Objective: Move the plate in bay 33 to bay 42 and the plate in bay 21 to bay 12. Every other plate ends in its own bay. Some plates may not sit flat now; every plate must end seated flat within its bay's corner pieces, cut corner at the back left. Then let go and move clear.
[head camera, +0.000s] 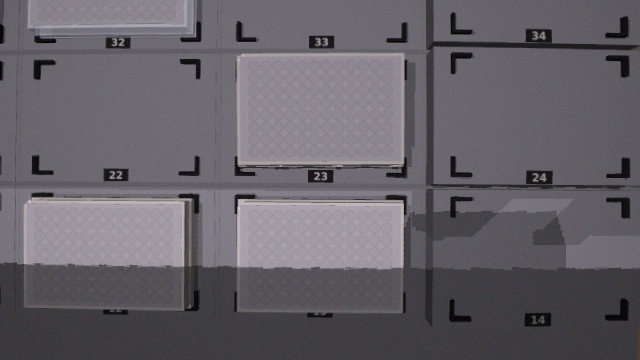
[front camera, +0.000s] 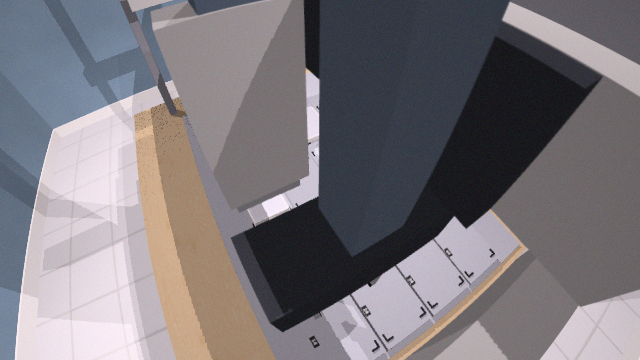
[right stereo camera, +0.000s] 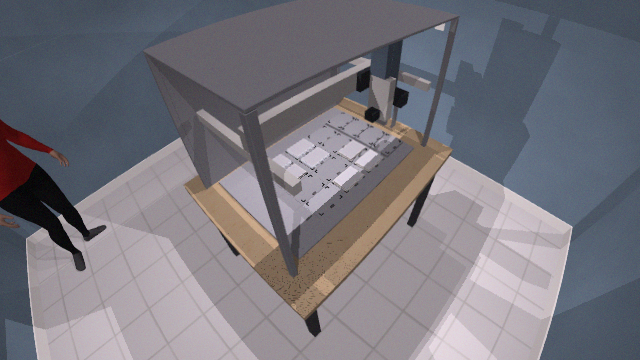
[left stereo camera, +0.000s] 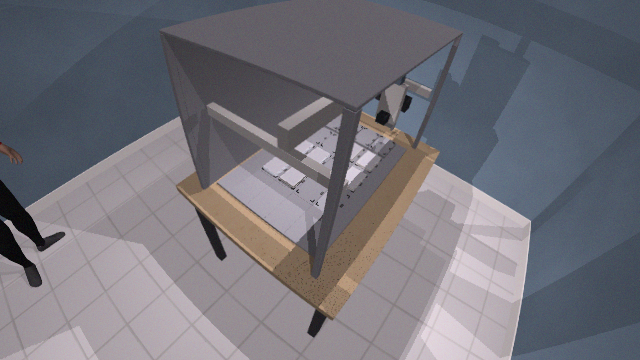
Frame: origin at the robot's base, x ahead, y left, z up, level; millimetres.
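Seen in the pictures: robot's base at its link origin: (right stereo camera: 321,214).
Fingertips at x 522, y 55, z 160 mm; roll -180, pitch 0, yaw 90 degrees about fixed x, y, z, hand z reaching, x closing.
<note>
Offsets run from my fingertips to a thing's top centre. "*": to the spot under its first point.
In the head view, white plates sit in bay 12 {* dx -292, dy -1, dz -145 mm} (head camera: 105,240), bay 13 {* dx -130, dy +1, dz -145 mm} (head camera: 320,240) and bay 23 {* dx -130, dy +97, dz -144 mm} (head camera: 320,110). A plate in bay 32 {* dx -293, dy +172, dz -145 mm} (head camera: 107,12) is cut off at the top. The visible front strip of bay 33 {* dx -131, dy +172, dz -160 mm} (head camera: 320,22) holds no plate. Bays 21 and 42 do not show there. In the right stereo view, a plate {dx -294, dy +309, dz -145 mm} (right stereo camera: 301,148) lies in the back row, at bay 42. Its exact seating is too small to judge. My gripper's black body hangs high over the deck's right side, near the front camera. Its jaw opening is hidden.
Bay 22 {* dx -293, dy +95, dz -160 mm} (head camera: 117,117), bay 24 {* dx +33, dy +95, dz -145 mm} (head camera: 537,115) and bay 14 {* dx +33, dy -13, dz -145 mm} (head camera: 537,260) hold no plates. The pale carriage (front camera: 255,100) (right stereo camera: 381,97) stands beside the gripper. The hood (left stereo camera: 310,50) and its front post {* dx -792, dy -169, dz +328 mm} (left stereo camera: 337,190) enclose the deck. A person in red (right stereo camera: 22,160) stands left of the table.
</note>
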